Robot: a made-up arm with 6 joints.
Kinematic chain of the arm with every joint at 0, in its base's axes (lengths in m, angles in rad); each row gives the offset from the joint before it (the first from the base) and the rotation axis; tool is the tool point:
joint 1: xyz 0 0 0.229 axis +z
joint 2: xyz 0 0 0 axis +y
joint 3: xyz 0 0 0.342 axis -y
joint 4: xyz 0 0 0 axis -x
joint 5: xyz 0.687 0 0 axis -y
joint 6: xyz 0 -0.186 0 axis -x
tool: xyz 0 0 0
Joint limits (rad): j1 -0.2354..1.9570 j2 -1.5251..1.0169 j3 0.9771..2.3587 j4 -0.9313..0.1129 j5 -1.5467..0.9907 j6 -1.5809..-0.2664
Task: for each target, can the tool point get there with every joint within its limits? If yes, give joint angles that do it. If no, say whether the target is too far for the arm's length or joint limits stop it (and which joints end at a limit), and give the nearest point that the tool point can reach.
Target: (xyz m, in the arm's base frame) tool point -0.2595 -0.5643 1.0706
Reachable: yes | joints 0.8513 -0.6605 1.5880 -0.3167 -0.5641 -0.3876
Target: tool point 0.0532 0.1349 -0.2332
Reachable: no: joint limits stop it (at a limit: joint 1, joint 2, joint 3, joint 4) | nearest point -0.8539 0.0147 -0.2352 | short by 0.915 m
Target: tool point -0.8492 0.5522 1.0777
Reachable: no: too far | nearest point -0.7853 0.0742 0.9234 | short by 0.506 m
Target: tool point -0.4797 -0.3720 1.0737
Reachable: yes | joints 0.4460 -0.4153 2.0567 -0.8070 0.0985 -1.2339
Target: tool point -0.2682 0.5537 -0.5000
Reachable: no: joint limits stop it (at a limit: joint 1, joint 2, joint 3, joint 4) | nearest point -0.2631 0.9416 0.2324 | short by 0.829 m
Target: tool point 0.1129 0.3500 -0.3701
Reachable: no: joint limits stop it (at a limit: joint 2, joint 3, joint 4) | nearest point 0.3002 0.9305 0.2324 | short by 0.857 m
